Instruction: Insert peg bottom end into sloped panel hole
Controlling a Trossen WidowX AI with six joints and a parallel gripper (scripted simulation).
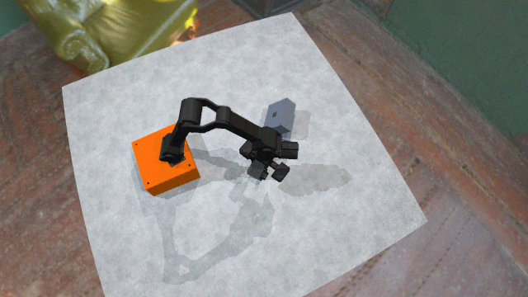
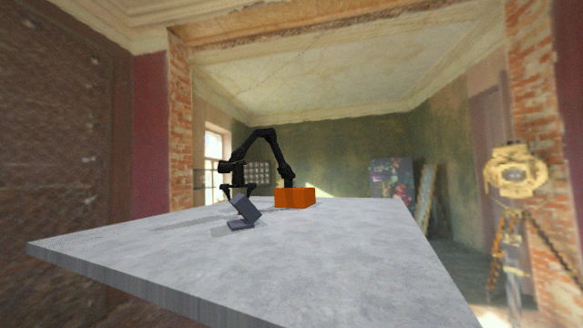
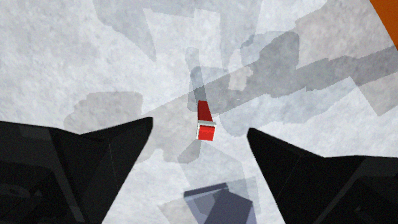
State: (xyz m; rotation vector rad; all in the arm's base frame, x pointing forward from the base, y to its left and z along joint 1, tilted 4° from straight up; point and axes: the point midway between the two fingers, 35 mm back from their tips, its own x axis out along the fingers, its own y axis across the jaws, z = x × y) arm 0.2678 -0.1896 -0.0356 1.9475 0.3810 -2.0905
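Now: gripper tip 10 mm above the red square peg. Round my gripper tip: grey sloped panel: 170 mm ahead, 150 mm to the left, 10 mm above.
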